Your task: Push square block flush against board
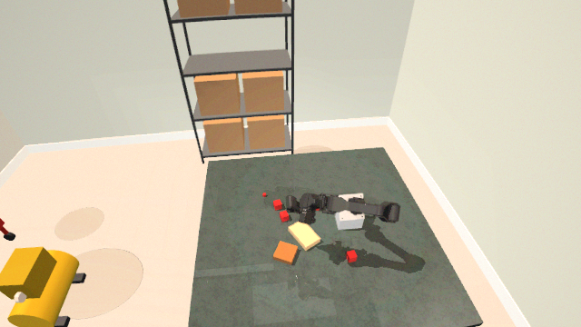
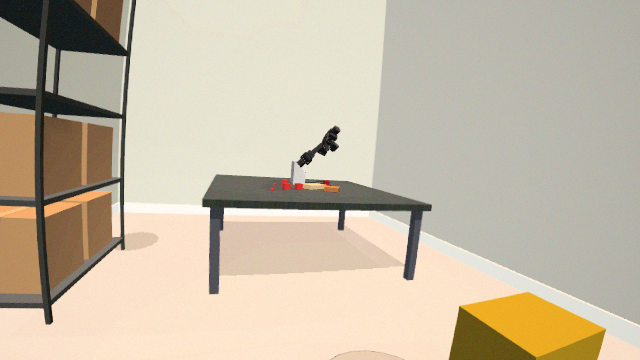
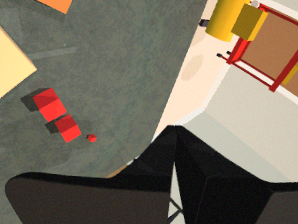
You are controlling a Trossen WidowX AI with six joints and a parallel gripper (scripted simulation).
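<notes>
Right now the tan flat piece is 26 cm below my gripper tip, 9 cm behind it and 5 cm to the right of it. Round my gripper tip: orange square block 26 cm below, 6 cm to the left, 1 cm ahead.
</notes>
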